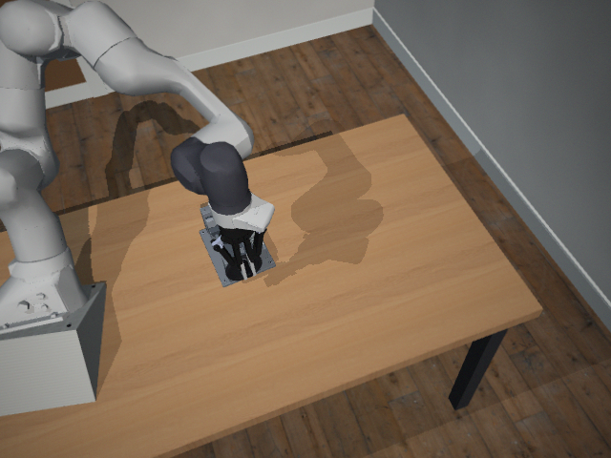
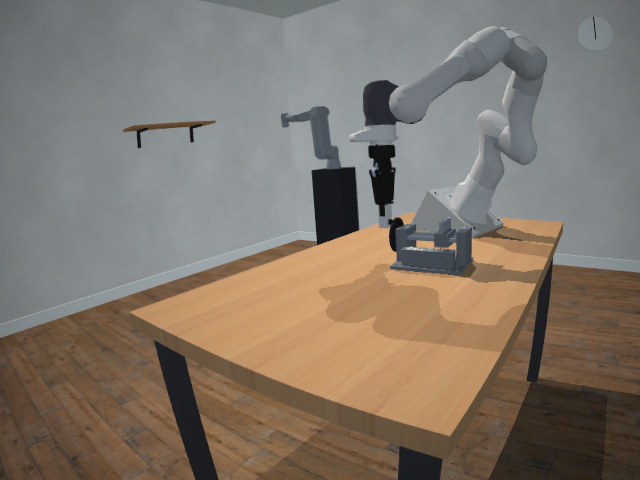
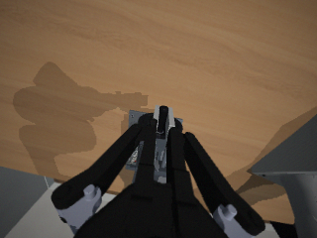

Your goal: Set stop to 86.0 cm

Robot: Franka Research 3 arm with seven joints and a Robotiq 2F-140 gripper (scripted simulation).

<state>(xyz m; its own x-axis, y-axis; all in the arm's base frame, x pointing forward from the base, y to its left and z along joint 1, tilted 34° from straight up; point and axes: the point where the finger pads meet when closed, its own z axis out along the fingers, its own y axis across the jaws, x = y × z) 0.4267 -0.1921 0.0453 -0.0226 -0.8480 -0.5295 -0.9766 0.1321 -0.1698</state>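
Now: hand 2 cm to the right of the black handwheel and 3 cm above it. The rest, counted from my hand: sliding stop block 1 cm ahead, 18 cm to the left, 4 cm below.
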